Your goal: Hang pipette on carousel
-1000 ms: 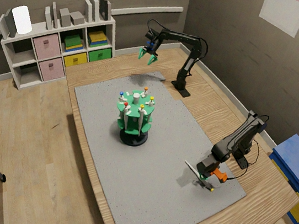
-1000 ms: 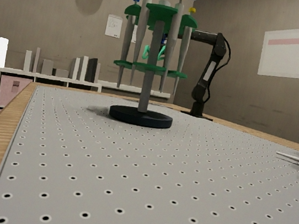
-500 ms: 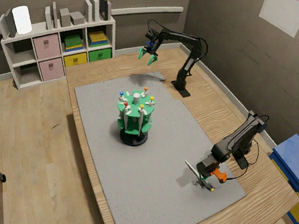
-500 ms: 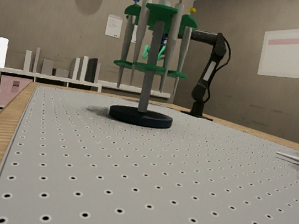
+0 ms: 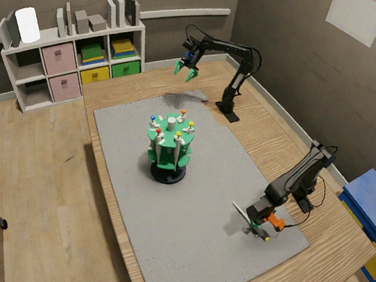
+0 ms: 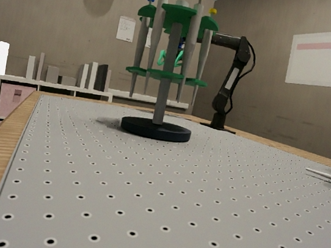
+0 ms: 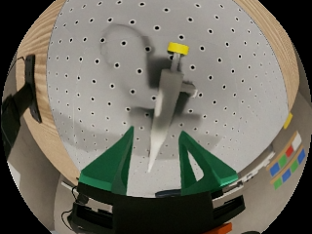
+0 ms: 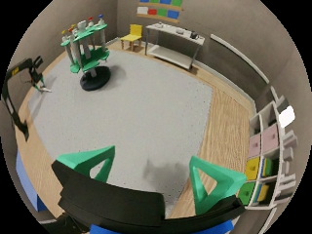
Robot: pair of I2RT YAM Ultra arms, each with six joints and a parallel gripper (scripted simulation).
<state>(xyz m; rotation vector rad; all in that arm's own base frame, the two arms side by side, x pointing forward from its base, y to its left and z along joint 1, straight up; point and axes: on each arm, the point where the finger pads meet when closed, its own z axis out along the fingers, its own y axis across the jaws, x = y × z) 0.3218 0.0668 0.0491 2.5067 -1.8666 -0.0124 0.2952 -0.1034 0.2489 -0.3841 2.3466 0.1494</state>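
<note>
Right now my left hand is 20 mm short of the hand pipette, 20 mm to the left of it and 30 mm above it.
</note>
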